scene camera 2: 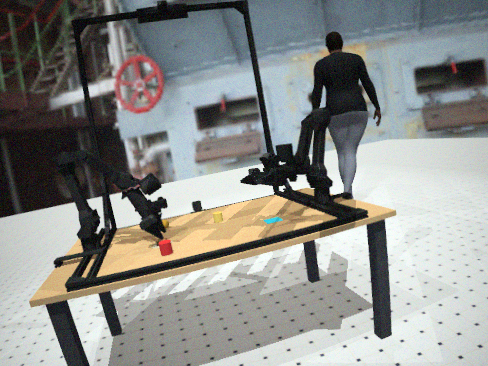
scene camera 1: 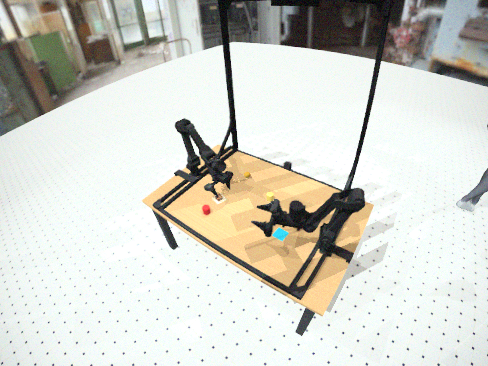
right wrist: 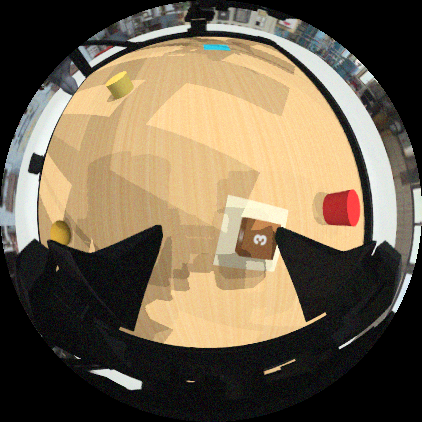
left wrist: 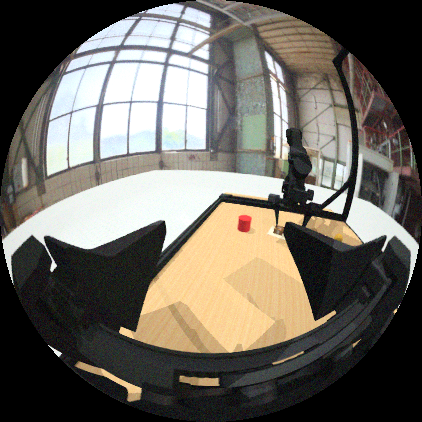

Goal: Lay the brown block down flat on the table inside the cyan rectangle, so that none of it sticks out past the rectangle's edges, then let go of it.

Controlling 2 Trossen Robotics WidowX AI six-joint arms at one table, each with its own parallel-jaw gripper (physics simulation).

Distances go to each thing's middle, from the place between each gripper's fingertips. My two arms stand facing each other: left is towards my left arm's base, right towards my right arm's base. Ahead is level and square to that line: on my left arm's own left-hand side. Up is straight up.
Labels:
My left hand is 320 mm to the left of the red cylinder [right wrist: 339,208], 160 mm above it and 30 mm short of it.
Now: right hand 150 mm short of the red cylinder and 10 mm to the right of it.

